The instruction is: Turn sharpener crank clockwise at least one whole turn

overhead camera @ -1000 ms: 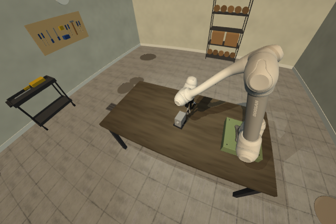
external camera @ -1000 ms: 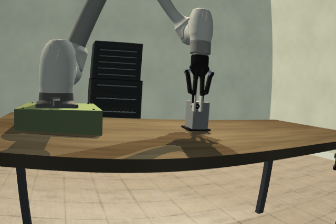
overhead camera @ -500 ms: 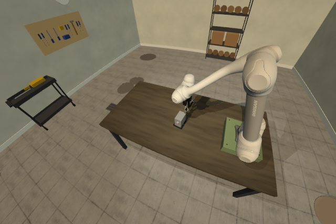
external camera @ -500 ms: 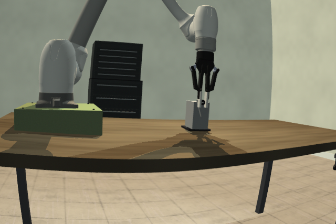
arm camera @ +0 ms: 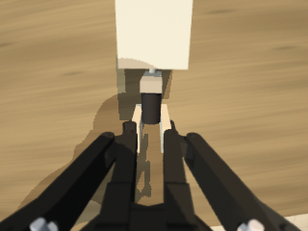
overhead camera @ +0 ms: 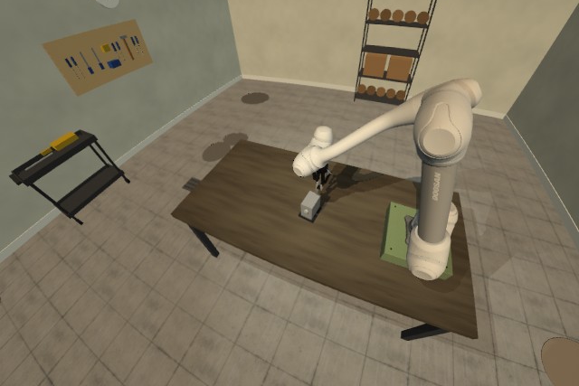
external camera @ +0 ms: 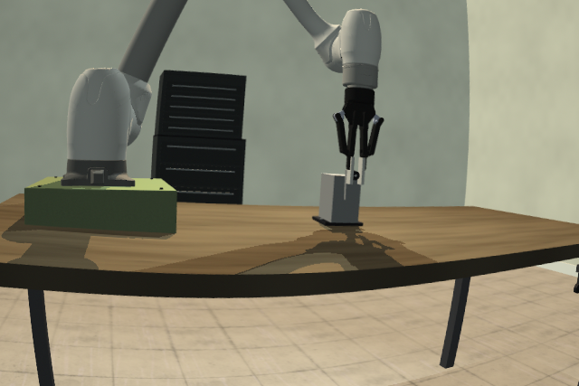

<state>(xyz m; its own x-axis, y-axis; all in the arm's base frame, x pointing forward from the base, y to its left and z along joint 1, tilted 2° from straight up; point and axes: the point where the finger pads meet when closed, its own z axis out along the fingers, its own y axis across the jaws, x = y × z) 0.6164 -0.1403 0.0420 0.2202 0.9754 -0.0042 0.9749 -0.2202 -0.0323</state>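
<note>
Right now my hand is 2 cm to the right of the dark round knob and 1 cm above it. Round my hand: sharpener crank: 1 cm ahead, 2 cm to the left, 2 cm below.
</note>
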